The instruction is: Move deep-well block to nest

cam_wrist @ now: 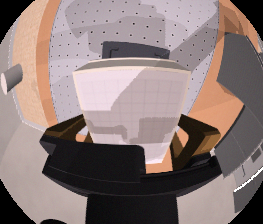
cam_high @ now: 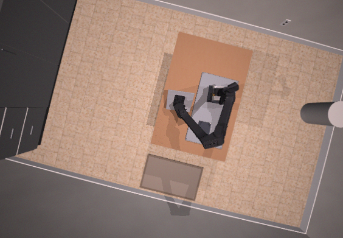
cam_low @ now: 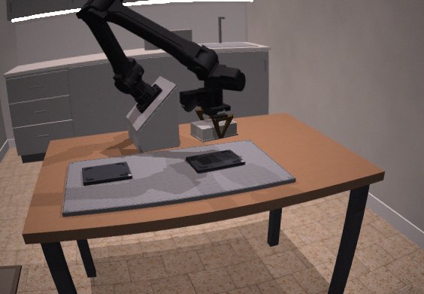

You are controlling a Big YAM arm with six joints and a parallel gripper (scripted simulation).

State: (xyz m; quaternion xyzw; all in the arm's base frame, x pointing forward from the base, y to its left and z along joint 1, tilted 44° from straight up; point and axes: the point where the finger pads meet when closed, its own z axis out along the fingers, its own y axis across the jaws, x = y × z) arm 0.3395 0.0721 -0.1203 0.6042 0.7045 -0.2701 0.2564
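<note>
The white deep-well block lies 1 cm above my hand.
</note>
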